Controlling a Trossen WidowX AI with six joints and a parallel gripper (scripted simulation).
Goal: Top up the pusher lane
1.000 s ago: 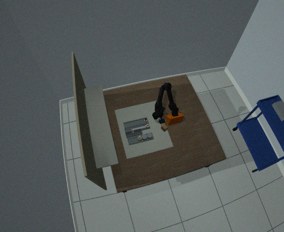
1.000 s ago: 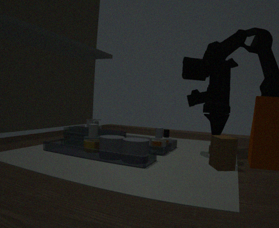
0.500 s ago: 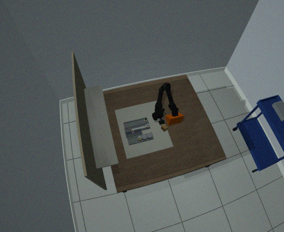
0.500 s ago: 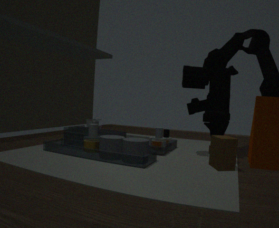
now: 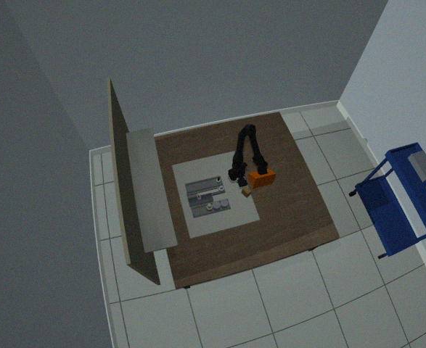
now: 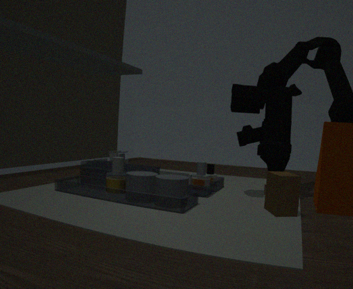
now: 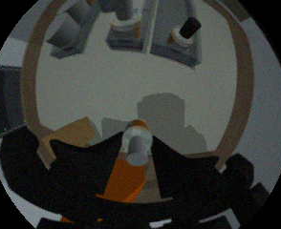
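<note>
The tan box is 12 cm to the left of my gripper tip, 3 cm behind it and 1 cm above it. Round my gripper tip: grey lane rack 30 cm ahead, 8 cm to the left, 1 cm below; then pusher plate 26 cm ahead, 8 cm to the left, 2 cm above; then shelf 66 cm ahead, 34 cm above, 7 cm to the left.
</note>
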